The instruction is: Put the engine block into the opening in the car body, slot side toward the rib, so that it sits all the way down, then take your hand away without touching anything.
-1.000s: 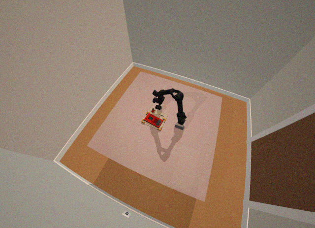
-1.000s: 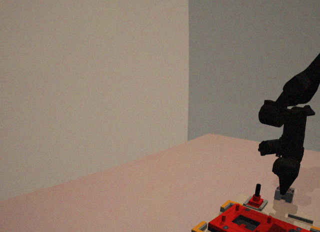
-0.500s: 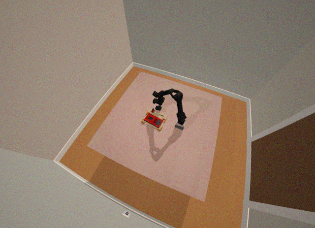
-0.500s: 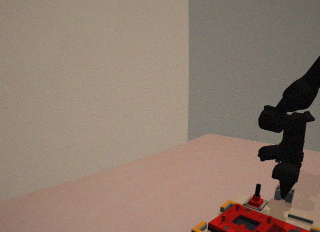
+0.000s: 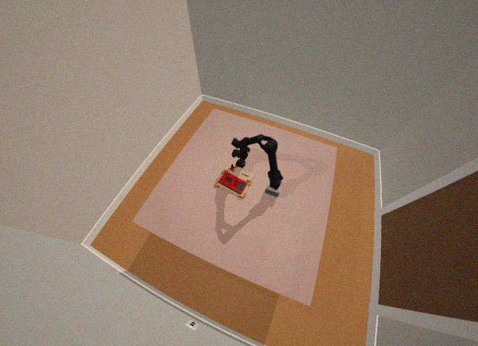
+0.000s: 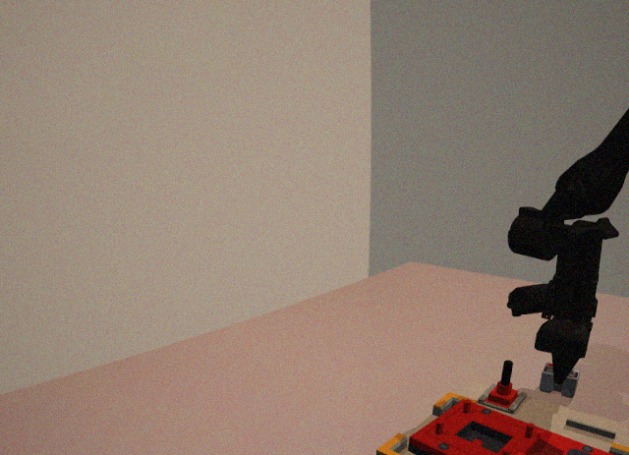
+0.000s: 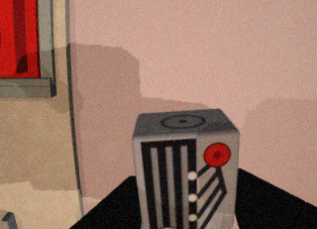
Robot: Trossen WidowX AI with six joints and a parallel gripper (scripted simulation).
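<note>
Now: the black upright peg 80 mm to the left of my gripper tip, 40 mm ahead of it and 20 mm above it. The rest, counted from my gripper tip: grey engine block (10 mm below).
</note>
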